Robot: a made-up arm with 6 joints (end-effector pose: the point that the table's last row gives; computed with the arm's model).
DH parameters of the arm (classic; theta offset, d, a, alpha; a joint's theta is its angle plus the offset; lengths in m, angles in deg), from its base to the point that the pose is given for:
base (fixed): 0 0.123 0 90
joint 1: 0 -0.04 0.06 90
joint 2: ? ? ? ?
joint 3: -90 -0.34 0.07 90
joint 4: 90 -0.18 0.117 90
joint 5: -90 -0.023 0.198 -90
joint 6: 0 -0.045 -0.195 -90
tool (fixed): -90 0.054 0 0
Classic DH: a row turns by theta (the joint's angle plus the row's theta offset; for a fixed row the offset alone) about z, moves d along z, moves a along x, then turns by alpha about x.
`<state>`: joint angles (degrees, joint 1 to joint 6).
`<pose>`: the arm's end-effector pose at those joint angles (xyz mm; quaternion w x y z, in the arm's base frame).
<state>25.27 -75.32 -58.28 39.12 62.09 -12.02</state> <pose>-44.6 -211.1 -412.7 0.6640 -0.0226 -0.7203 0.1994</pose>
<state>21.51 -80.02 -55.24 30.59 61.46 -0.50</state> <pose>-22.0 -212.2 -394.5 0.7162 0.0205 -0.6454 0.2648</pose>
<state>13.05 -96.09 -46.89 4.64 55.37 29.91</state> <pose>69.5 -218.5 -414.9 0.8019 0.1112 -0.3885 0.4400</pose>
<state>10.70 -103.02 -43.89 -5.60 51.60 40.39</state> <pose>105.3 -226.9 -443.9 0.8122 0.1266 -0.2763 0.4980</pose>
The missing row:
joint 2: -90 0.319 0.057 -90
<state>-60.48 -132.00 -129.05 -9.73 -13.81 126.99</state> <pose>-148.2 39.1 -646.5 0.4530 0.3902 0.2760 0.7526</pose>
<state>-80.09 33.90 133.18 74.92 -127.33 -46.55</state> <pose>-350.9 304.3 454.7 0.8107 -0.5557 -0.1493 -0.1080</pose>
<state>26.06 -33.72 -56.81 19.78 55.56 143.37</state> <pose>286.3 238.8 -511.5 0.4265 0.6441 -0.3214 0.5476</pose>
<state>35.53 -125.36 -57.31 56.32 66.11 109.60</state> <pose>184.8 -148.8 -405.1 0.0319 0.4893 0.2572 0.8328</pose>
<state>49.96 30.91 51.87 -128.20 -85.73 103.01</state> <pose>-70.6 323.7 -178.7 0.2209 -0.5113 -0.7407 -0.3757</pose>
